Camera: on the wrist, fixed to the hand. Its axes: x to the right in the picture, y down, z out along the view.
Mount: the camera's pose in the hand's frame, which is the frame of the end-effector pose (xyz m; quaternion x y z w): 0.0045 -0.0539 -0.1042 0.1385 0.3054 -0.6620 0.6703
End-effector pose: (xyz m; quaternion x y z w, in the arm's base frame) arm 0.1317 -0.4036 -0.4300 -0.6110 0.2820 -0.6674 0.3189
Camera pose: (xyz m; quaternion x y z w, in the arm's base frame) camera 0.0234 -0.3741 -0.3957 0.3483 0.2105 0.8841 0.2296
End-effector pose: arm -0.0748 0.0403 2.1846 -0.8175 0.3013 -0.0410 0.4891
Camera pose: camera -0.0844 -0.0245 2.2820 -0.6672 -0.1955 -0.6427 0.3219
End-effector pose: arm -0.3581 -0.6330 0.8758 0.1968 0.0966 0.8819 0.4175
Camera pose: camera -0.3676 -0.5960 0.7648 -0.1435 0.4447 0.3615 0.8069
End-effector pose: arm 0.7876 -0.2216 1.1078 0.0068 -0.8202 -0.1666 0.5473
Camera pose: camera 0.8703 -0.3011 1.1327 0.6742 -0.4012 -0.3583 0.5061
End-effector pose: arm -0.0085 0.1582 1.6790 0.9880 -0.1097 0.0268 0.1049
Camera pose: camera 0.0048 0.2309 1.7702 -0.7413 -0.6163 -0.2655 0.0153
